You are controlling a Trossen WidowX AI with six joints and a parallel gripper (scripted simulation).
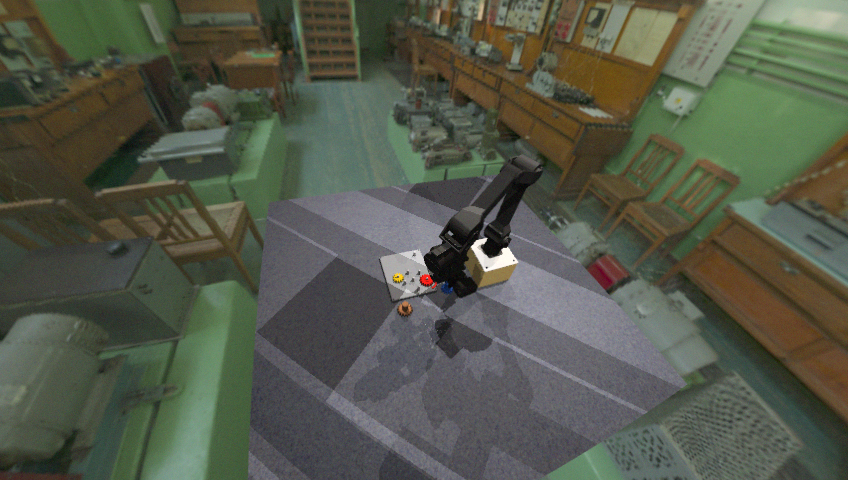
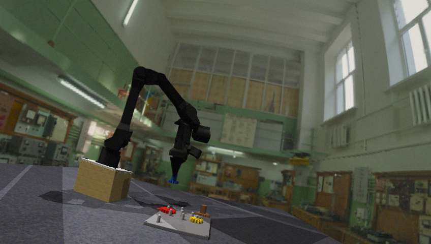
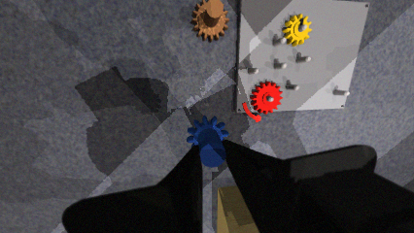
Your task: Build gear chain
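Right now my gripper tip is 2 cm short of the red gear, 11 cm to the left of it and 11 cm above it. From my gripper tip the other things lie so: blue gear 1 cm below; yellow gear 11 cm ahead, 16 cm to the right, 11 cm below; brown gear 13 cm ahead, 3 cm to the right, 11 cm below.
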